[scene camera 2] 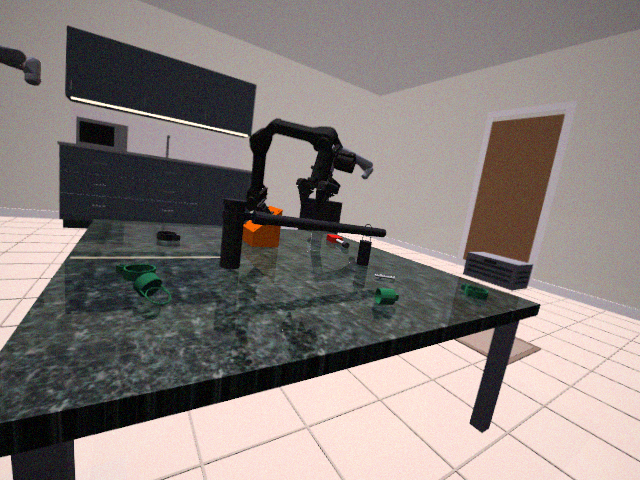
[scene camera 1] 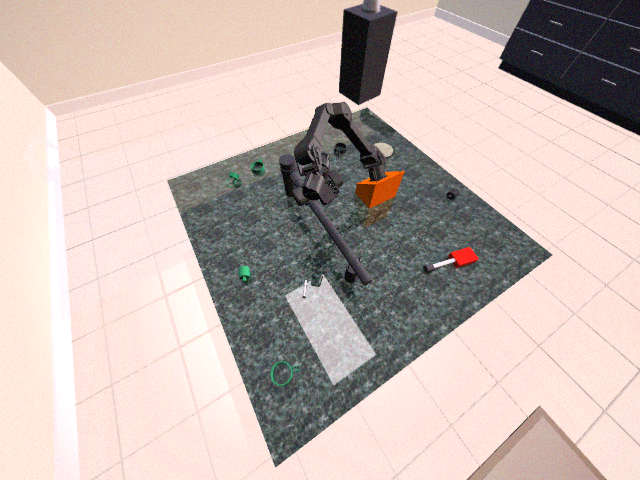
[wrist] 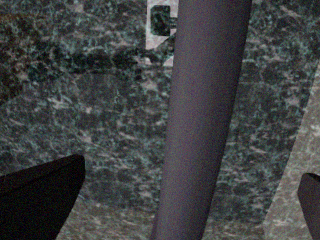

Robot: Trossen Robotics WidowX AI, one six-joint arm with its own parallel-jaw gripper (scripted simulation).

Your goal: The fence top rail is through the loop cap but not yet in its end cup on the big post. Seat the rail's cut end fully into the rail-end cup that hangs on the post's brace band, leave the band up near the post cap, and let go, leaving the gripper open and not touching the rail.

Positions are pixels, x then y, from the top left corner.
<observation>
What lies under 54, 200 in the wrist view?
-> The gripper.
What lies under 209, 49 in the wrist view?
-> A dark top rail.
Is the gripper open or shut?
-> Open.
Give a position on a dark top rail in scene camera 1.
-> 325, 221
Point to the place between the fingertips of the gripper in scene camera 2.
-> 309, 209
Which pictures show the dark top rail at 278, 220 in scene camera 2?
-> Scene camera 2, scene camera 1 and the wrist view: all of them.
</observation>
